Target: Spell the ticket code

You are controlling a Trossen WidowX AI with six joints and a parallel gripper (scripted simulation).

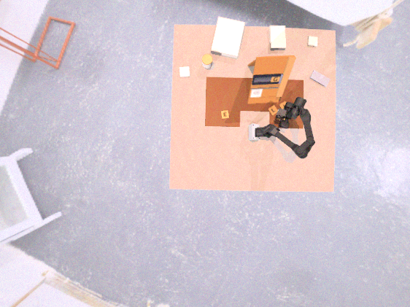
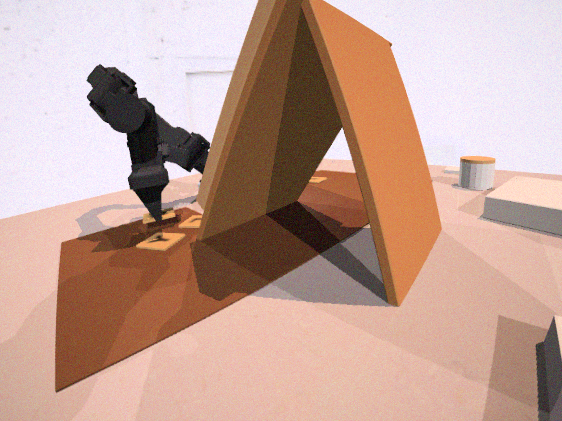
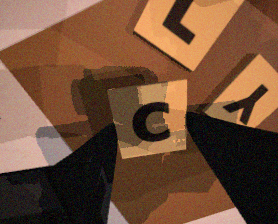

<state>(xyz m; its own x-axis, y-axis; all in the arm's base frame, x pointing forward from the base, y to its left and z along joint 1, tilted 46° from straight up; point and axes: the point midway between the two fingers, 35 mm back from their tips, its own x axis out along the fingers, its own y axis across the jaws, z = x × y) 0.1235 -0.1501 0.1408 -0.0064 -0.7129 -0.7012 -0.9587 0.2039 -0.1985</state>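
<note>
Now: gripper tip 170 mm short of the white ticket, 210 mm to the right of it and 60 mm below it. From my gripper tip the other things lie so: grey card: 310 mm ahead, 320 mm to the right, 20 mm below; brown mat: 80 mm ahead, 200 mm to the left, 20 mm below; capped canister: 420 mm ahead, 580 mm to the left, 10 mm above.
</note>
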